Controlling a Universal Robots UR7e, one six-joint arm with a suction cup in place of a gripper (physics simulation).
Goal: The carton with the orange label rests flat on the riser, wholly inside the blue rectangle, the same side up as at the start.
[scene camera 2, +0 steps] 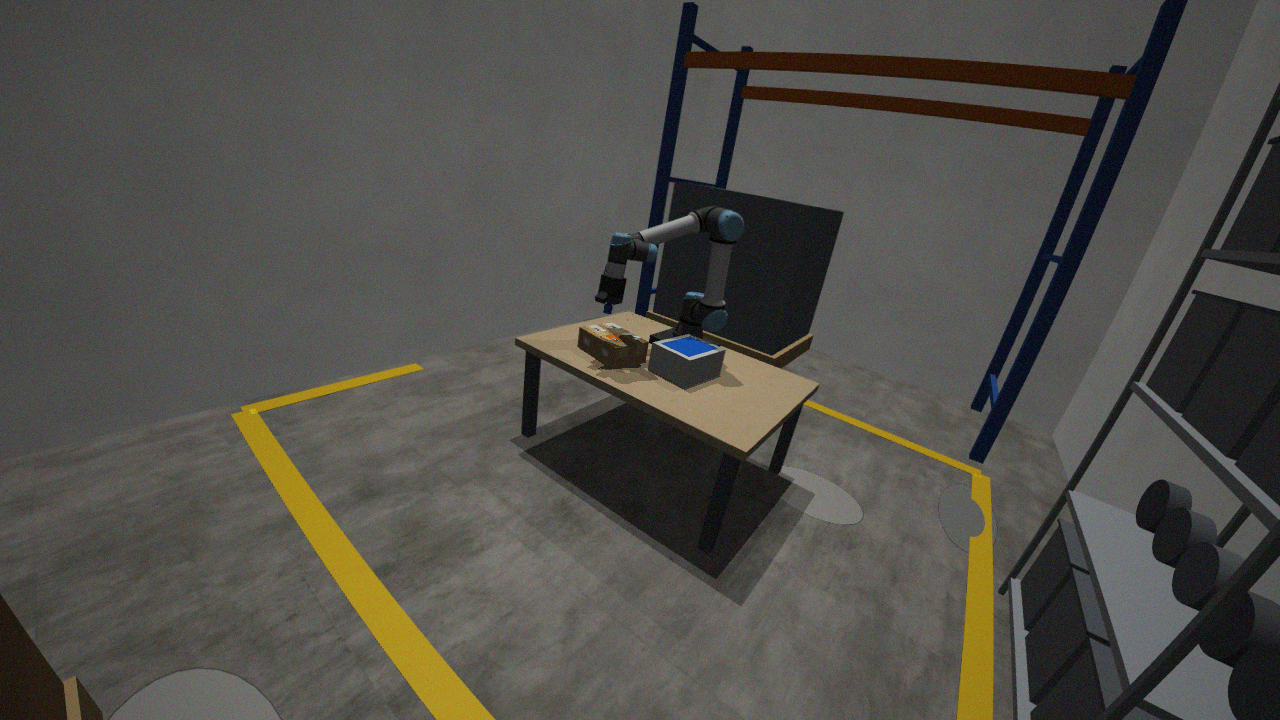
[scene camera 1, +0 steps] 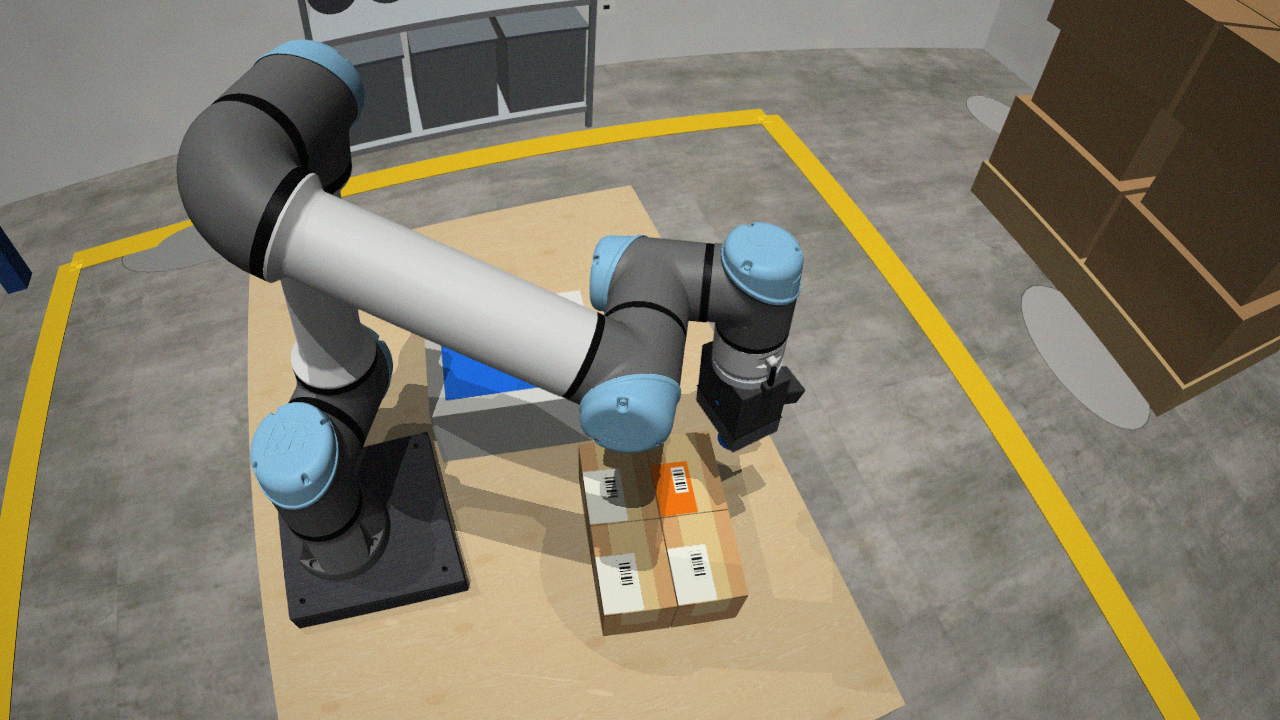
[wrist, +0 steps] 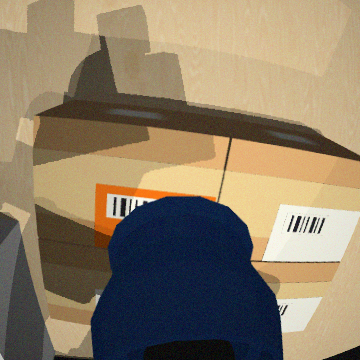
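Where they show: hand at its tool point: (scene camera 2: 607, 312) (wrist: 180, 259); arm's base at its link origin: (scene camera 1: 340, 533).
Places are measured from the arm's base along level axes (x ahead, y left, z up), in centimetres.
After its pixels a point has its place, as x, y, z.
Observation:
The carton with the orange label (scene camera 1: 677, 488) @[45.4, -15.5, 5.7] (scene camera 2: 611, 337) @[45.3, -16.9, 5.7] (wrist: 102, 211) @[46.5, -12.1, 5.7] stands label up in a tight block with the white-label cartons, at its far right corner in scene camera 1. The grey riser (scene camera 1: 519, 427) @[30.7, 4.3, 2.9] (scene camera 2: 669, 364) @[45.5, 11.5, 3.0] (wrist: 22, 305) @[33.6, 3.5, 0.7] stands apart from the block. The blue rectangle (scene camera 1: 476, 376) @[27.2, 11.3, 8.6] (scene camera 2: 689, 346) @[33.9, 14.1, 8.6] on its top bears no carton; the arm hides part of it in scene camera 1. My suction gripper (scene camera 1: 725, 440) @[50.4, -17.4, 17.6] (scene camera 2: 607, 308) (wrist: 180, 235) is open and holds nothing. It hangs above the orange-label carton and covers part of the label in the wrist view.
White-label cartons (scene camera 1: 620, 586) @[32.0, -24.8, 5.7] (scene camera 1: 702, 573) @[42.1, -27.9, 5.8] (scene camera 1: 605, 497) @[36.1, -12.5, 5.7] adjoin the orange-label carton. The arm's dark base plate (scene camera 1: 420, 537) @[11.1, -5.2, 0.2] is bolted to the wooden table (scene camera 1: 519, 662) @[16.6, -26.3, -3.5] (scene camera 2: 760, 411) @[43.8, 50.8, -3.5]. Stacked brown boxes (scene camera 1: 1154, 268) and a shelf unit (scene camera 1: 590, 62) stand beyond the table.

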